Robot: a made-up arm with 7 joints. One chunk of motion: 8 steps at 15 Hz.
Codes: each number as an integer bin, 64 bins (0 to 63) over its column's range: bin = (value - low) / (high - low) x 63, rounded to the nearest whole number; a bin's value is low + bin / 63 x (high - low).
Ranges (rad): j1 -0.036..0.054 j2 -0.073..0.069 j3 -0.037..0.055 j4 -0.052..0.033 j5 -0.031..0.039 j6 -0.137..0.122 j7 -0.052..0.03
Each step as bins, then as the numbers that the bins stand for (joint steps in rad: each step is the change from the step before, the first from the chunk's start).
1 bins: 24 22 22 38 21 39 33
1 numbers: -0.00171 -0.02341 -0.00487 -0.00073 -0.00767 0.02333 -0.00905
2 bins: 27 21 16 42 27 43 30
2 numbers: 0.00257 -0.02567 -0.01363 0.00467 -0.00100 0.03978 -0.01295
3 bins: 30 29 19 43 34 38 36
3 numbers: 0.00686 -0.00763 -0.00925 0.00602 0.00678 0.01922 -0.00514
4 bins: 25 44 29 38 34 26 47
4 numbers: -0.00029 0.02617 0.00535 -0.00073 0.00678 -0.03011 0.00917
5 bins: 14 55 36 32 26 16 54
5 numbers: -0.01600 0.05097 0.01557 -0.00883 -0.00211 -0.07122 0.01829
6 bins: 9 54 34 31 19 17 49
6 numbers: -0.02314 0.04871 0.01265 -0.01017 -0.00989 -0.06711 0.01178
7 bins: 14 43 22 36 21 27 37
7 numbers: -0.01600 0.02392 -0.00487 -0.00343 -0.00767 -0.02600 -0.00384
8 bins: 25 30 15 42 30 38 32
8 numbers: -0.00029 -0.00538 -0.01510 0.00467 0.00233 0.01922 -0.01035
